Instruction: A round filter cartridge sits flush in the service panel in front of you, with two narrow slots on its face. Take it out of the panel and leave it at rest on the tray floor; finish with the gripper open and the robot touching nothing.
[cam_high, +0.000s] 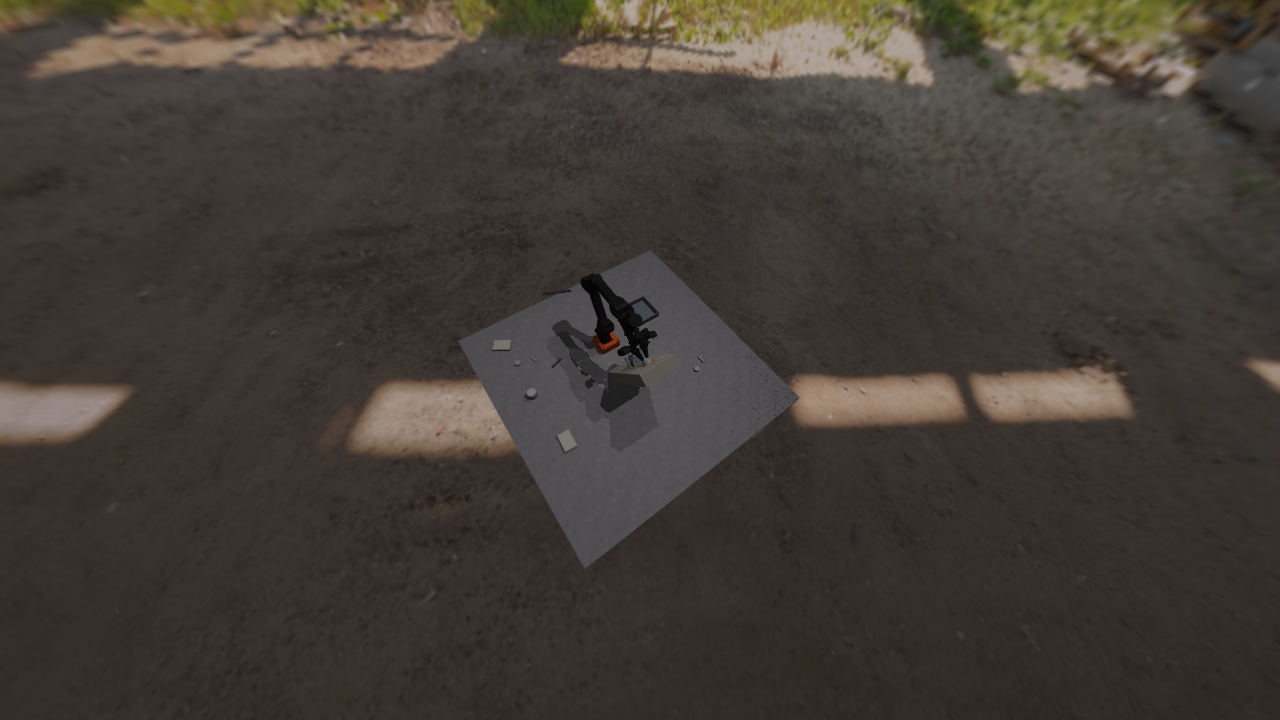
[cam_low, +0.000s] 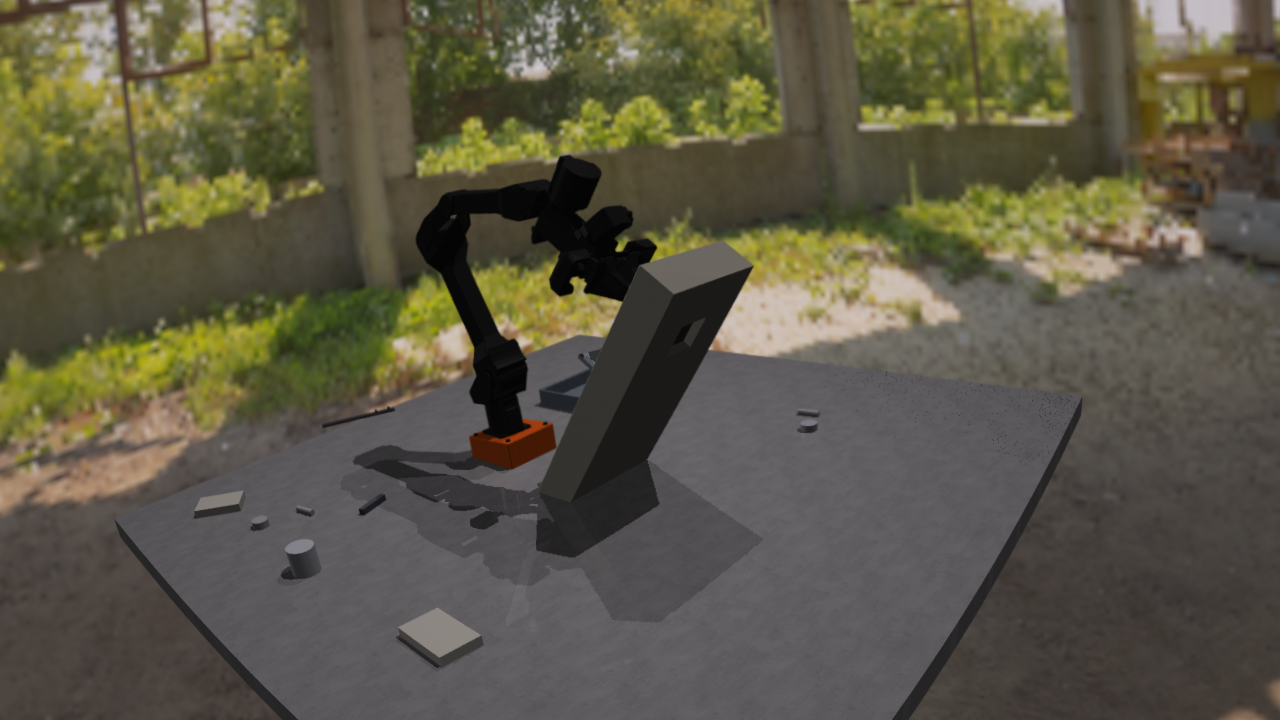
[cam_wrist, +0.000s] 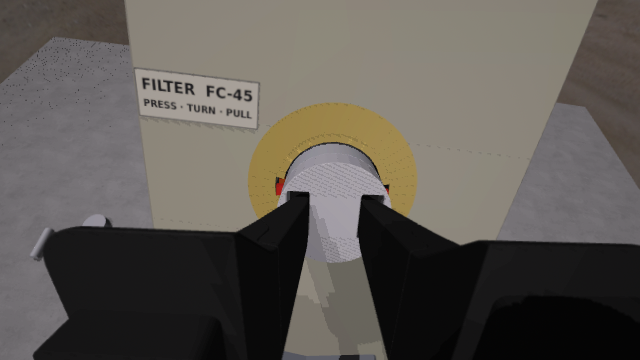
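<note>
Now: gripper tip 110 mm above the grey bracket, 70 mm past it and 10 mm to the left of it. Also, from my gripper tip: dark rod (340 mm behind, 320 mm to the right, 280 mm below); then blue-grey tray (430 mm behind, 280 mm below, 230 mm to the left); then grey round filter cartridge (10 mm below, 10 mm ahead).
</note>
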